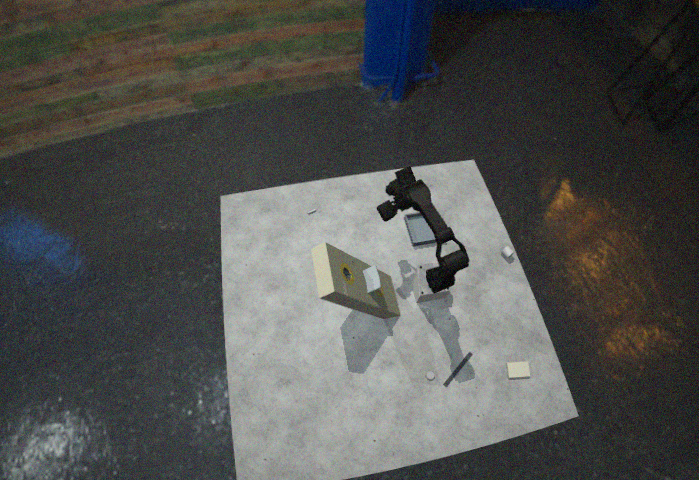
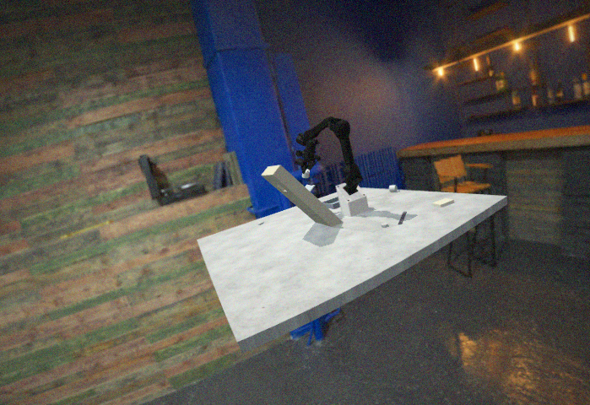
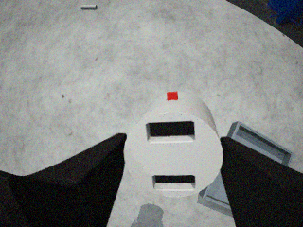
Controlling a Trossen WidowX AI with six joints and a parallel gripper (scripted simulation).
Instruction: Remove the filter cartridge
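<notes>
The tray is 25 cm below my gripper tip, 18 cm behind it and 1 cm to the right of it. From my gripper tip the other things lie so: round filter cartridge right at my gripper tip; then beige block 70 cm to the left, 33 cm behind, 26 cm below; then small pin 29 cm ahead, 26 cm below, 23 cm to the right.
</notes>
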